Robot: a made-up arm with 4 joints.
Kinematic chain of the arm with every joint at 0, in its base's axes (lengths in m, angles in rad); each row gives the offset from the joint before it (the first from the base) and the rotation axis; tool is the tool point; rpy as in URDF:
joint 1: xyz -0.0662 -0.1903 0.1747 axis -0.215 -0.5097 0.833
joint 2: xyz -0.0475 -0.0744 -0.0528 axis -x
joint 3: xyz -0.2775 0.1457 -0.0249 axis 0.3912 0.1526 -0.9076
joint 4: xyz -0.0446 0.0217 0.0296 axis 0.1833 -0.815 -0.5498
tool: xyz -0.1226 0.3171 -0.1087 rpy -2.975 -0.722 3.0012
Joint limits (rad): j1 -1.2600..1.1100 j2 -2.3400..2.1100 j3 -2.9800..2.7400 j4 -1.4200..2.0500
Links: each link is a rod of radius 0.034 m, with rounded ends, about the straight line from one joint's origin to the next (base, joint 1, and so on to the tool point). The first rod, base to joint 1, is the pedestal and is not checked.
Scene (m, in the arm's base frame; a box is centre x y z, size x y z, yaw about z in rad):
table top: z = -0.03
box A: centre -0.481 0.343 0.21 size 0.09 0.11 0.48 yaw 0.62
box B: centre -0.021 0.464 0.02 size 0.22 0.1 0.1 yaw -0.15
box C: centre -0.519 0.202 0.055 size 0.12 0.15 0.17 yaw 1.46
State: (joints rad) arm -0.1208 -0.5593 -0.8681 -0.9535
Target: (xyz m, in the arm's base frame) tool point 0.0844 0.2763 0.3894
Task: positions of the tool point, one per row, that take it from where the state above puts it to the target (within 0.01 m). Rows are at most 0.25 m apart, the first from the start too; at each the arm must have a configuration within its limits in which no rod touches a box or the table.
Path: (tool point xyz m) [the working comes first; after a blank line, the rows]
Joints at the target: -0.9291 -0.3365 0.4193 0.1971
Straight joint move there: touches box A.

1: -0.7836 -0.0276 0.2043
2: -0.7483 0.0577 0.2718
3: -0.6827 0.1208 0.3470
4: -0.5910 0.1551 0.4193
5: -0.4808 0.1576 0.4773
6: -0.2915 0.2648 0.4822
7: -0.0922 0.3015 0.4521
8: 0.0844 0.2763 0.3894

